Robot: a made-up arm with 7 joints. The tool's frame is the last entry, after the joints. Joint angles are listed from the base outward. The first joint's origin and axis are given. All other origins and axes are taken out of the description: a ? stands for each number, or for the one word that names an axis. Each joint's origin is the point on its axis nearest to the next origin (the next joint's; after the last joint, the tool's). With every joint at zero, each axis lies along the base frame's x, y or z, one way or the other. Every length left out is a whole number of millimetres.
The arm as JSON. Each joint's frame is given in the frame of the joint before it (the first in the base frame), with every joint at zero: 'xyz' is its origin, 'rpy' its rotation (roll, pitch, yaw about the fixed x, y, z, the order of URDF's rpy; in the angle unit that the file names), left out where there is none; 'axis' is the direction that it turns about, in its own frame. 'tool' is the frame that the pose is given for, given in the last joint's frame.
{
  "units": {
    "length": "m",
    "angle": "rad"
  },
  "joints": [
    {
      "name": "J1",
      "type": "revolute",
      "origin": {
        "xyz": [
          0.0,
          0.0,
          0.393
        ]
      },
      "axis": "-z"
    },
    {
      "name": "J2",
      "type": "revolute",
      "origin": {
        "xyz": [
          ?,
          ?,
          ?
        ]
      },
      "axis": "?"
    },
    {
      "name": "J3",
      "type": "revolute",
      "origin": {
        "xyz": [
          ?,
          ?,
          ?
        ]
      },
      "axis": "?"
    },
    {
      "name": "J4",
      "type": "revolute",
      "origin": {
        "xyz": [
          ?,
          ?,
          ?
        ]
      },
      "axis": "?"
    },
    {
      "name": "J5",
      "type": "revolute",
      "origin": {
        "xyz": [
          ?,
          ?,
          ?
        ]
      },
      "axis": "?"
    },
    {
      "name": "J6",
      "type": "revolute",
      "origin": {
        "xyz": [
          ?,
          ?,
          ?
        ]
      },
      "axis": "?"
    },
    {
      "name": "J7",
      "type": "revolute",
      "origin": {
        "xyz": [
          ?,
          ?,
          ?
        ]
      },
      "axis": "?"
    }
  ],
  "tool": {
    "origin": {
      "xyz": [
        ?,
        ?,
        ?
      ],
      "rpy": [
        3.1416,
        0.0,
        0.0
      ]
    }
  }
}
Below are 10 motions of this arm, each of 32 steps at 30 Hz.
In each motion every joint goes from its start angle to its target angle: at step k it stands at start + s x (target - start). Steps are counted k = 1, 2, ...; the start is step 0. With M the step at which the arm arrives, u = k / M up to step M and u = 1 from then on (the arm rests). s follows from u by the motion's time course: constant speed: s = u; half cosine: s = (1 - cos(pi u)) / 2; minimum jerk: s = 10 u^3 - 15 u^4 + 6 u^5.
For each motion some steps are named. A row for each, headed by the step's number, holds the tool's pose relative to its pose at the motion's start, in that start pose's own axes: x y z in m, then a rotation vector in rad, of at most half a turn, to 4 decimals.
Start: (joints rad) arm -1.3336 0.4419 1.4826 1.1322 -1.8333 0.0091 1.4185
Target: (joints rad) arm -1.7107 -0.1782 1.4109 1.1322 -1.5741 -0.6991 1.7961
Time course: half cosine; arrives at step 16
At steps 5, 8, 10, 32:
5: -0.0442 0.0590 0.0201 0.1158 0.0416 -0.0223
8: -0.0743 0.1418 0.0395 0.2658 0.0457 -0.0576
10: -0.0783 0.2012 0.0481 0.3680 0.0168 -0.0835
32: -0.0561 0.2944 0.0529 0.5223 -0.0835 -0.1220

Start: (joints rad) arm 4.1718 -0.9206 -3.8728 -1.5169 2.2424 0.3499 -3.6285
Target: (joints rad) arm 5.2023 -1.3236 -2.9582 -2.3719 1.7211 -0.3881 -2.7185
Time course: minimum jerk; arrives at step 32
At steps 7, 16, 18, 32:
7: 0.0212 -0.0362 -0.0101 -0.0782 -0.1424 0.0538
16: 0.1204 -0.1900 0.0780 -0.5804 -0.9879 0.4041
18: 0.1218 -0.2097 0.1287 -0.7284 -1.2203 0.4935
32: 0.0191 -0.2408 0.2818 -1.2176 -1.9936 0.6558

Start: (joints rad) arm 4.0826 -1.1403 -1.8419 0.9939 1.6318 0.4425 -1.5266
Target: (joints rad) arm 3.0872 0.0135 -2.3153 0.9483 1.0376 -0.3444 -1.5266
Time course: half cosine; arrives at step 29
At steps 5, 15, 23, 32:
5: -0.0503 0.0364 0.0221 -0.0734 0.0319 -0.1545
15: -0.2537 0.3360 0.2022 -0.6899 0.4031 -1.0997
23: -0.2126 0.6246 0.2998 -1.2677 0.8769 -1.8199
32: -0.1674 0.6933 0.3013 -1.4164 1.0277 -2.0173

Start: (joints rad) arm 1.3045 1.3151 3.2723 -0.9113 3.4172 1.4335 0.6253
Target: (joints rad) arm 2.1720 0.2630 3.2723 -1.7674 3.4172 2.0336 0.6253
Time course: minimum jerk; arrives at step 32
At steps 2, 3, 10, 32:
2: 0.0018 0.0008 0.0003 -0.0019 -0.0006 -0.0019
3: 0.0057 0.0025 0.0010 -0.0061 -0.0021 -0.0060
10: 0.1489 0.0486 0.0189 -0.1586 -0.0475 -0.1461
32: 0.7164 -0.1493 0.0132 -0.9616 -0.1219 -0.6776

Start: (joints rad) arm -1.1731 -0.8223 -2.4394 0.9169 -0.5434 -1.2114 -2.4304
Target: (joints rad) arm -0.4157 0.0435 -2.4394 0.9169 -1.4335 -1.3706 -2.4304
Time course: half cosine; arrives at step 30
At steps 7, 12, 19, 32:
7: -0.0170 -0.1180 -0.0589 -0.2263 0.0256 0.0215
12: -0.0104 -0.3260 -0.1205 -0.6040 0.0217 0.0454
19: 0.0979 -0.6400 -0.1246 -1.1880 -0.1123 0.0300
32: 0.2604 -0.8236 -0.0559 -1.5982 -0.3362 -0.0596

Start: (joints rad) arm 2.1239 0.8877 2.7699 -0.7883 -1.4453 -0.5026 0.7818
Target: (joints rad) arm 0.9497 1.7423 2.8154 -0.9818 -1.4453 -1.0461 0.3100
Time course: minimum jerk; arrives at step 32
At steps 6, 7, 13, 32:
6: -0.0525 -0.0103 -0.0317 0.0181 0.0893 -0.0554
7: -0.0800 -0.0148 -0.0464 0.0261 0.1347 -0.0830
13: -0.3959 -0.0395 -0.1377 0.0621 0.6169 -0.3520
32: -1.1357 -0.0750 0.1968 -0.3699 1.8729 -0.8242

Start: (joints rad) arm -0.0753 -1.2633 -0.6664 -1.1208 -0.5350 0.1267 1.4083
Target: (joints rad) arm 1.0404 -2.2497 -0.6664 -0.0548 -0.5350 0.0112 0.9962
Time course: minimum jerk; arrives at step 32
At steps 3, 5, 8, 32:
3: -0.0045 -0.0076 -0.0013 -0.0088 0.0019 -0.0108
5: -0.0193 -0.0317 -0.0047 -0.0370 0.0077 -0.0450
8: -0.0722 -0.1087 -0.0099 -0.1304 0.0250 -0.1555
32: -0.9743 -0.3915 0.4685 -1.4091 0.1044 -1.3084

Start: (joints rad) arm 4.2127 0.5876 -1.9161 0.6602 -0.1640 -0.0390 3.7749
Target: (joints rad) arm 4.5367 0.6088 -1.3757 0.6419 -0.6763 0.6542 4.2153
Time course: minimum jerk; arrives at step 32
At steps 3, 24, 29, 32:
3: 0.0000 -0.0014 0.0004 -0.0006 0.0042 0.0043
24: 0.0609 -0.1698 0.1032 -0.0305 0.4533 0.4177
29: 0.0740 -0.1837 0.1199 -0.0267 0.4905 0.4502
32: 0.0750 -0.1847 0.1211 -0.0264 0.4932 0.4525

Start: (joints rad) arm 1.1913 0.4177 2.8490 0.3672 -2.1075 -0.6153 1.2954
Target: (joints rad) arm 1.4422 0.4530 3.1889 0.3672 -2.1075 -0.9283 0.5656
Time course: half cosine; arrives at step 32
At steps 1, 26, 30, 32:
1: -0.0001 0.0000 0.0000 0.0007 0.0011 -0.0007
26: -0.0515 -0.0038 0.0344 0.0539 0.5331 -0.3160
30: -0.0554 -0.0060 0.0393 0.0377 0.5810 -0.3443
32: -0.0559 -0.0063 0.0400 0.0353 0.5871 -0.3480

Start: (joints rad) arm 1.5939 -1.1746 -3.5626 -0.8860 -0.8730 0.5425 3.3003
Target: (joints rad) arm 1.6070 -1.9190 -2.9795 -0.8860 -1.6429 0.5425 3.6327
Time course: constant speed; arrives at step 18
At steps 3, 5, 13, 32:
3: -0.0788 -0.0560 0.0225 -0.0204 0.1107 -0.0039
5: -0.1322 -0.0920 0.0440 -0.0346 0.1852 -0.0145
13: -0.3453 -0.2156 0.1839 -0.1026 0.4787 -0.1203
32: -0.4692 -0.2667 0.3126 -0.1594 0.6485 -0.2351

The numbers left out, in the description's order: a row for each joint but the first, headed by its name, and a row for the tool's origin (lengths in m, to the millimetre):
J2: xyz 0.0 -0.015 0.0, axis +y
J3: xyz 0.0 0.0 0.503, axis -z
J4: xyz 0.0 -0.015 0.0, axis +y
J5: xyz 0.0 0.0 0.356, axis -z
J6: xyz 0.0 0.0 0.0, axis +y
J7: xyz 0.0 0.0 0.113, axis -z
tool: xyz 0.0 0.0 0.0

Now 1 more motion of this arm.
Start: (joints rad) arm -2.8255 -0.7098 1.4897 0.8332 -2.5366 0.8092 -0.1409
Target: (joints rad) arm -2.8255 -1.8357 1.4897 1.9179 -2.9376 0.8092 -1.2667
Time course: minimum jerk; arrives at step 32
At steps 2, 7, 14, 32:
2: -0.0012 -0.0015 0.0013 -0.0024 0.0024 -0.0043
7: -0.0381 -0.0471 0.0449 -0.0845 0.0760 -0.1438
14: -0.1688 -0.1733 0.2801 -0.5200 0.2820 -0.7826
32: -0.2368 -0.0828 0.7328 -1.6095 0.0801 -2.0503

